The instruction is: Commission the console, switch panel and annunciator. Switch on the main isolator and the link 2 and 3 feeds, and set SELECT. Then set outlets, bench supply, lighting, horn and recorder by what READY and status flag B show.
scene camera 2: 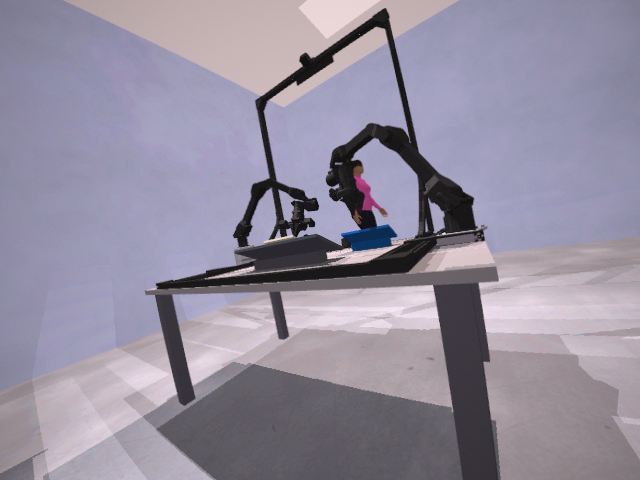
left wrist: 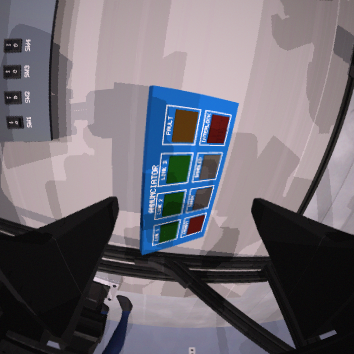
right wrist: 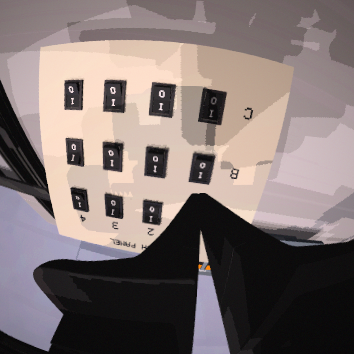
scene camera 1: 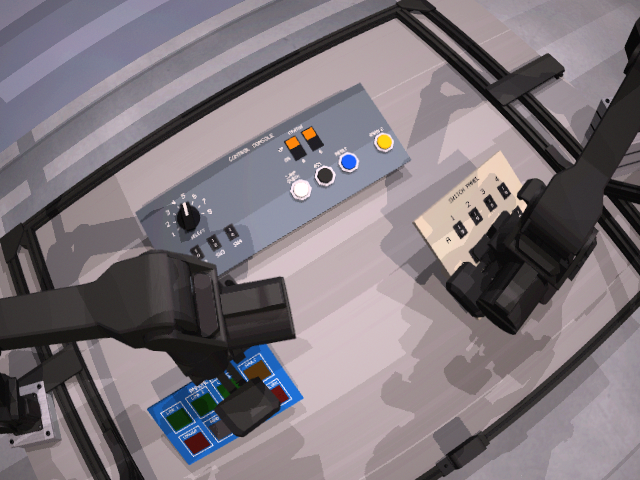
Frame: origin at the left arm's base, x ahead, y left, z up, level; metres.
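Seen in the pictures: left gripper, fingertip midpoint: [scene camera 2: 357,215] [left wrist: 185,204] [scene camera 1: 222,376]; right gripper, fingertip midpoint: [right wrist: 197,199] [scene camera 1: 481,246]; left arm's base, origin of the base link: [scene camera 2: 461,230] [left wrist: 95,287] [scene camera 1: 25,414]; right arm's base, origin of the base link: [scene camera 2: 243,247].
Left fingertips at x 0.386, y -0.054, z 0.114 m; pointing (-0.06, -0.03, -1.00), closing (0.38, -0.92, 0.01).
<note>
Pixels of each thing's top centre, then the offset from my left fingertips to it. "spot": a spot on its surface instead.
- grey control console, surface spot: [scene camera 1: 268,206] spot: 0.118 m ahead, 0.250 m left, 0.087 m down
- Status flags A, surface spot: [scene camera 1: 295,148] spot: 0.183 m ahead, 0.319 m left, 0.064 m down
- B, surface spot: [scene camera 1: 312,138] spot: 0.213 m ahead, 0.327 m left, 0.064 m down
- blue annunciator, middle of its top: [left wrist: 174,194] [scene camera 1: 214,395] [scene camera 2: 366,228] 0.030 m back, 0.005 m right, 0.059 m down
- grey READY window, middle of its top: [left wrist: 202,201] [scene camera 1: 221,428] 0.041 m back, 0.047 m right, 0.088 m down
The grey control console [scene camera 1: 268,206] [scene camera 2: 289,248] [left wrist: 30,15] has its SELECT knob [scene camera 1: 188,217] pointing at 5. Status flags A [scene camera 1: 295,148] and B [scene camera 1: 312,138] both show orange in their upper halves. The blue annunciator [scene camera 1: 290,383] [scene camera 2: 369,235] [left wrist: 159,100] has green LINK windows, a grey READY window [left wrist: 201,198], grey ENABLED and amber FAULT. My left gripper [left wrist: 185,204] [scene camera 2: 358,209] is open and empty above it. My right gripper [right wrist: 197,199] [scene camera 2: 295,232] is shut and empty over the cream switch panel [scene camera 1: 429,224] [right wrist: 135,55], hiding switch A1. I cannot tell the rocker positions.
White [scene camera 1: 300,189], black [scene camera 1: 324,175], blue [scene camera 1: 348,162] and yellow [scene camera 1: 384,142] buttons sit on the console. A black frame [scene camera 1: 310,49] edges the table. Both arms reach in from opposite sides. A person in pink [scene camera 2: 364,191] stands beyond the table.
</note>
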